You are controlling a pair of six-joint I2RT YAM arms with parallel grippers.
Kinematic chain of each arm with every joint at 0, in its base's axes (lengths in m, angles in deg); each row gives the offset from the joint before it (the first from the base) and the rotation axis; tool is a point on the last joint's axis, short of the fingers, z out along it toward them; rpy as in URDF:
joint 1: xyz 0 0 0.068 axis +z
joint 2: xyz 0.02 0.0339 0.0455 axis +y
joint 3: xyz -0.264 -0.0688 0 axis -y
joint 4: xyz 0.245 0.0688 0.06 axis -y
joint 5: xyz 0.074 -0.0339 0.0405 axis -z
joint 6: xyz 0.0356 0 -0.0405 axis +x
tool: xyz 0 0 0 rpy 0 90 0
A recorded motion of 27 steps. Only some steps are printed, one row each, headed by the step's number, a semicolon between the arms.
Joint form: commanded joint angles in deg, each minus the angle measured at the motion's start. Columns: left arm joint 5, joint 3, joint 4, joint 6, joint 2, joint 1; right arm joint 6, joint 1, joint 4, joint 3, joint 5, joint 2.
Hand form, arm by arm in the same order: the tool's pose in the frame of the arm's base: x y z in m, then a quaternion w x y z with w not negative. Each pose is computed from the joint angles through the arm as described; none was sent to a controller.
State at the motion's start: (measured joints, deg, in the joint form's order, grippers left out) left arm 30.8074 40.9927 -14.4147 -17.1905 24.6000 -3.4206; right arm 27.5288 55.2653 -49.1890 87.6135 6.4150 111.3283
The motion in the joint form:
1: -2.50 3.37 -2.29 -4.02 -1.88 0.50; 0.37 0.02 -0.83 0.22 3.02 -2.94
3: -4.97 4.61 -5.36 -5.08 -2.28 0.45; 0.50 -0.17 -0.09 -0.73 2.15 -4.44
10: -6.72 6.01 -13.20 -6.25 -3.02 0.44; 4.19 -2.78 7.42 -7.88 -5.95 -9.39
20: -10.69 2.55 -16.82 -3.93 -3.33 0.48; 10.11 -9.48 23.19 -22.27 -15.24 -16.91
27: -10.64 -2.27 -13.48 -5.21 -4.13 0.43; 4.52 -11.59 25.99 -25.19 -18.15 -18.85
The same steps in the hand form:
1: 0.0861 -0.0213 0.3707 0.66420 0.07373 0.67578 -0.31100; 0.2269 0.3173 0.2313 0.17956 -0.21906 0.95769 0.05099
3: 0.0820 -0.0198 0.3722 0.65936 0.04861 0.68564 -0.30460; 0.2253 0.3136 0.2365 0.18289 -0.21650 0.95686 0.06399
10: 0.0756 -0.0185 0.3659 0.62588 0.01725 0.71914 -0.30135; 0.2269 0.2951 0.2363 0.16972 -0.17470 0.95852 0.14803
20: 0.0833 -0.0165 0.3409 0.59799 -0.00620 0.75703 -0.26319; 0.2375 0.2519 0.2206 0.17452 -0.09059 0.94704 0.25387
27: 0.0917 -0.0171 0.3216 0.59028 -0.01546 0.76051 -0.27010; 0.2399 0.2391 0.2193 0.18800 -0.12768 0.93593 0.26904

